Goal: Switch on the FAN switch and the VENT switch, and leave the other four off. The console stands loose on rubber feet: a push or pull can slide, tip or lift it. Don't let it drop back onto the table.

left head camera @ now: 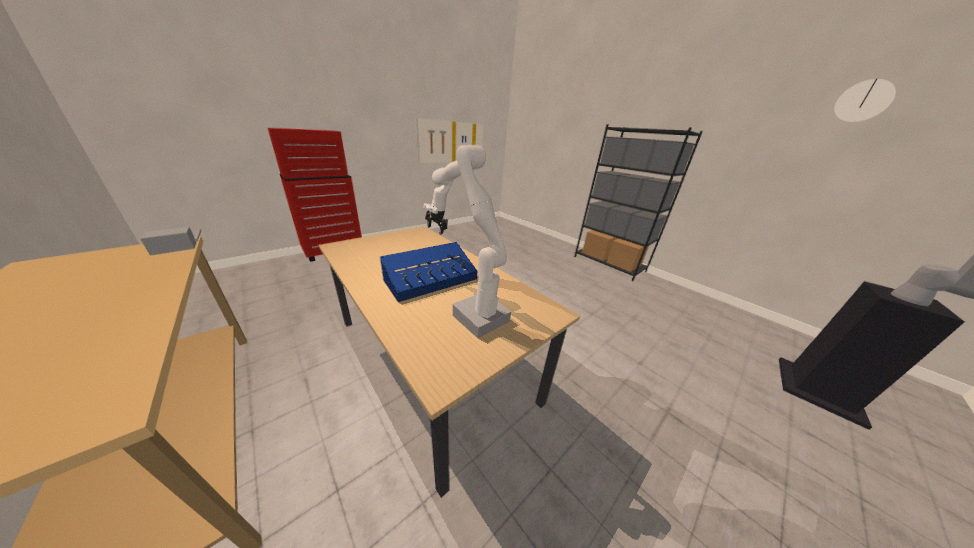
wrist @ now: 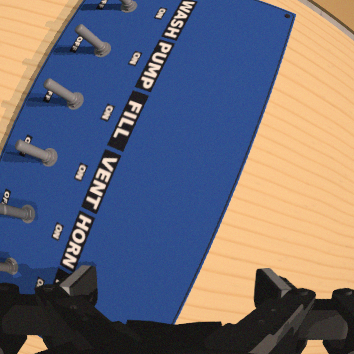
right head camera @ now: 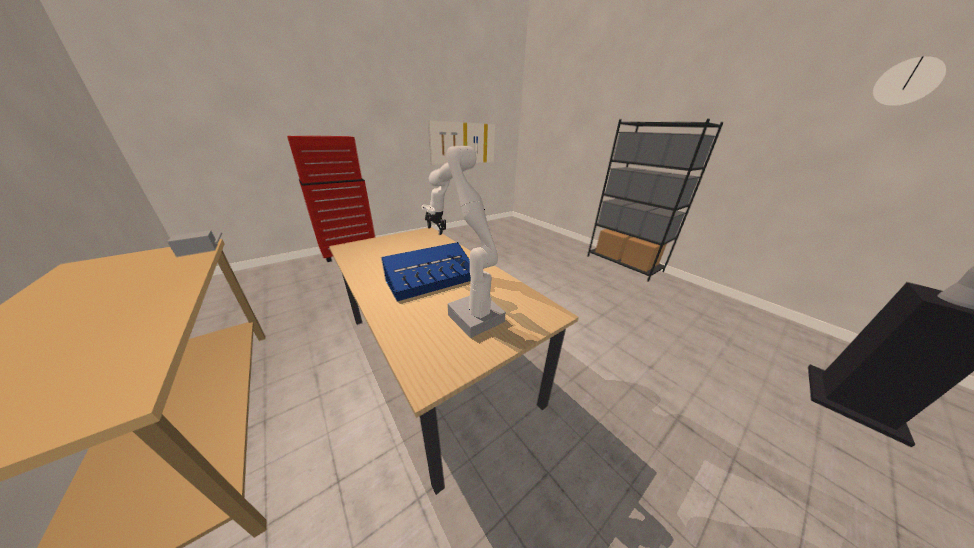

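Where they show: gripper, fingertip midpoint: [left head camera: 434,230] [wrist: 175,286] [right head camera: 434,231]; arm's base, origin of the base link: [left head camera: 484,311] [right head camera: 478,310].
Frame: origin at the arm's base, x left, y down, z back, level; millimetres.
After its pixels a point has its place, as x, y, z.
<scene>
The blue console [left head camera: 422,253] @(-52, -79, -581) [right head camera: 420,256] @(-26, -73, -569) [wrist: 185,165] @(-48, -76, -571) rests on the wooden table [left head camera: 422,354] @(337, 65, -23) [right head camera: 401,347] @(362, 65, -86). In the wrist view the PUMP lever [wrist: 92,40] @(71, -45, -441), FILL lever [wrist: 63,93] @(1, -45, -428), VENT lever [wrist: 36,152] @(-68, -46, -415) and HORN lever [wrist: 17,212] @(-138, -43, -405) lean to their OFF marks. The WASH lever [wrist: 128,5] @(137, -32, -467) is cut by the top edge. The FAN lever [wrist: 9,266] @(-208, -34, -399) shows only in part at the left edge, its tip outside the view; the left finger covers most of the FAN label. My gripper [left head camera: 436,227] @(-121, -220, -542) [right head camera: 435,227] @(-121, -220, -542) [wrist: 175,286] @(-121, -220, -542) is open and empty, above the console's FAN end, apart from it.
The arm's grey base [left head camera: 480,318] @(55, 0, 26) [right head camera: 475,317] @(44, 1, 27) stands on the table near the console's lever side. A second wooden table [left head camera: 81,327] [right head camera: 102,327] stands at the left. A red cabinet [left head camera: 316,197] [right head camera: 333,201] and a shelf rack [left head camera: 647,128] [right head camera: 670,123] stand farther back.
</scene>
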